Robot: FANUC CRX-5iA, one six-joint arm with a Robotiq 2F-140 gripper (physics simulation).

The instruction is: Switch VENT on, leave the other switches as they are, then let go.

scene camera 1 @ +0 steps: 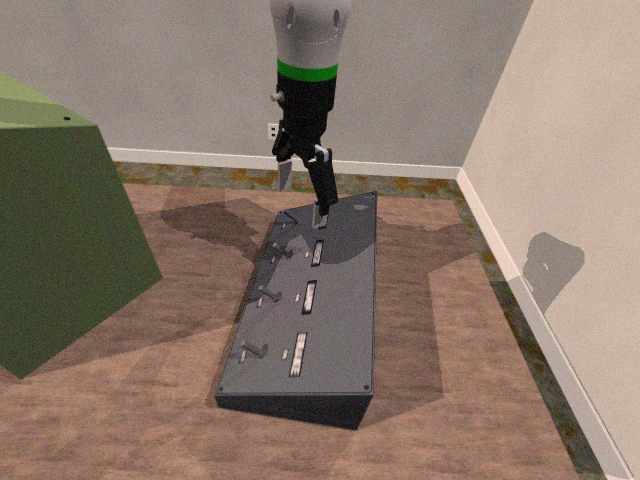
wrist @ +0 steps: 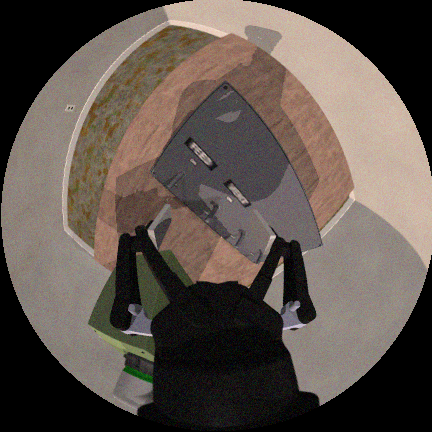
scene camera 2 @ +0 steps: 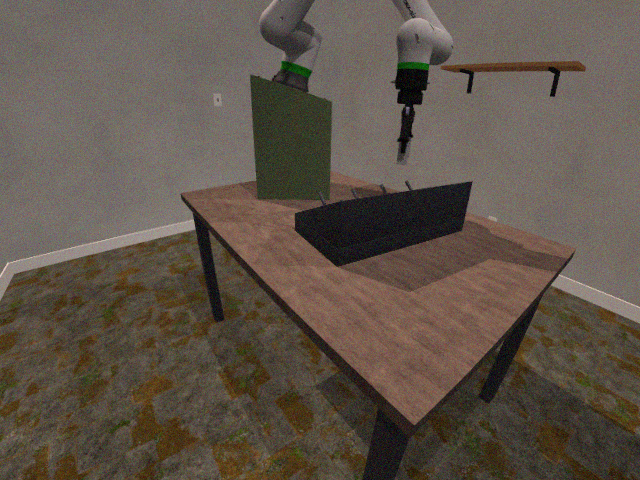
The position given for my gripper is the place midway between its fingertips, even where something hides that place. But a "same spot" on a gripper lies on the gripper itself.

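Scene:
My gripper: visible in the wrist view, in scene camera 2 and in scene camera 1 point(301, 206). On my gripper, point(wrist: 127, 314) and point(scene camera 2: 413, 110) are the same spot. On a dark sloped switch panel, point(wrist: 229, 159) and point(scene camera 1: 336, 228) are likewise the same spot.

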